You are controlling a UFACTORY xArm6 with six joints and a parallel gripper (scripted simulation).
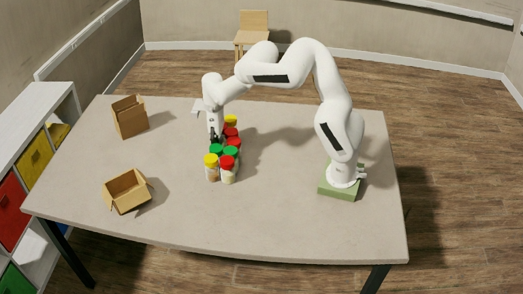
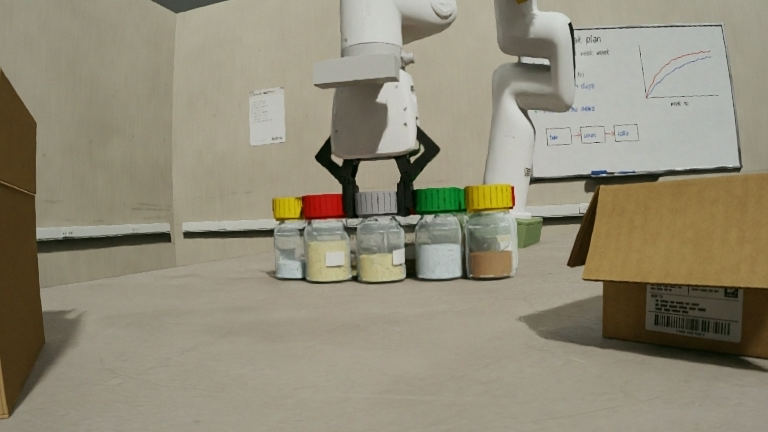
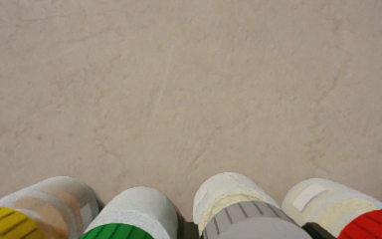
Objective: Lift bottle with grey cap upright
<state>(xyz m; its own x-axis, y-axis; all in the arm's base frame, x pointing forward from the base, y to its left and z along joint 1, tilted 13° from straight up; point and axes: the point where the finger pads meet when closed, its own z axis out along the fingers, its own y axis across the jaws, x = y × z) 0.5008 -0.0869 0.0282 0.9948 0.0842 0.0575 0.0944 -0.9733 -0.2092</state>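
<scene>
Right now my hand is 5 cm past the red-capped bottle, 4 cm to the left of it and 4 cm above it. The rest, counted from my hand: grey-capped bottle 4 cm below.
</scene>
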